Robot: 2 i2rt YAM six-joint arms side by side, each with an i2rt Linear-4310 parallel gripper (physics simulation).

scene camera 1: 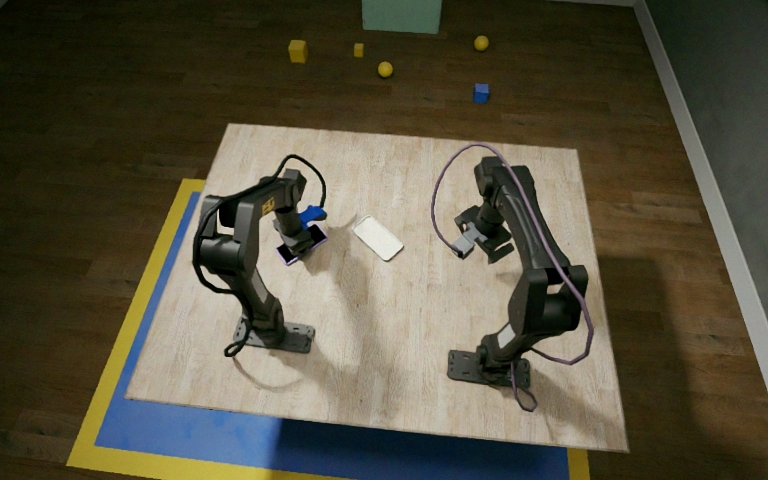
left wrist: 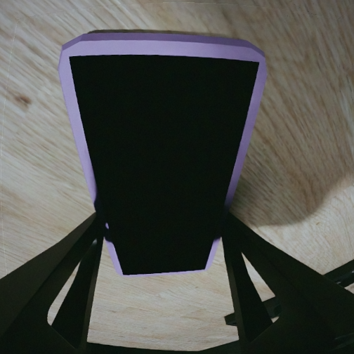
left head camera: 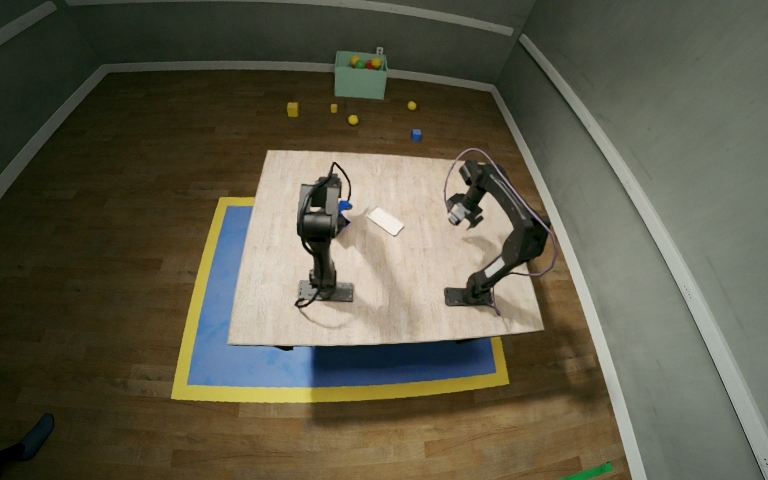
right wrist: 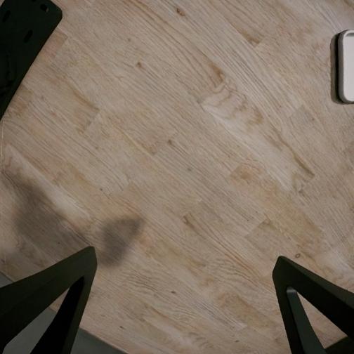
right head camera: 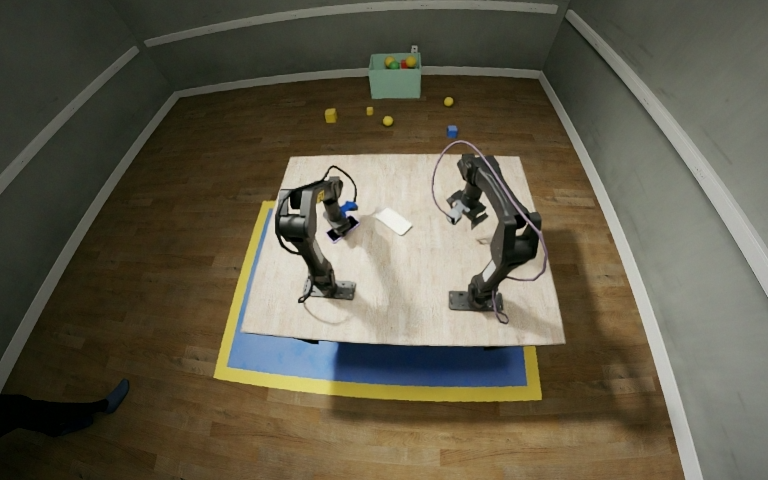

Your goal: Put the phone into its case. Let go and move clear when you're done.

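The phone (right head camera: pixel 333 236) (scene camera 1: pixel 286 255) (left wrist: pixel 160 140), black-screened with a purple rim, lies face up at the left of the table. My left gripper (right head camera: pixel 341 229) (scene camera 1: pixel 301 246) (left wrist: pixel 164 219) points down over it, shut on its two long sides near one end; in the left head camera the arm hides most of both. The white case (left head camera: pixel 385 221) (right head camera: pixel 393 221) (scene camera 1: pixel 377 237) (right wrist: pixel 347 67) lies open side up, to the right of the phone. My right gripper (left head camera: pixel 465 211) (right head camera: pixel 467 210) (scene camera 1: pixel 483 234) (right wrist: pixel 186 262) is open and empty above the table, right of the case.
The pale wooden table (left head camera: pixel 407 305) (right head camera: pixel 407 316) (scene camera 1: pixel 396 396) carries both arm bases. A green bin (left head camera: pixel 360 83) (right head camera: pixel 395 84) with coloured balls, plus loose yellow balls and blocks and a blue block (left head camera: pixel 416 135) (scene camera 1: pixel 480 92), are on the floor behind it.
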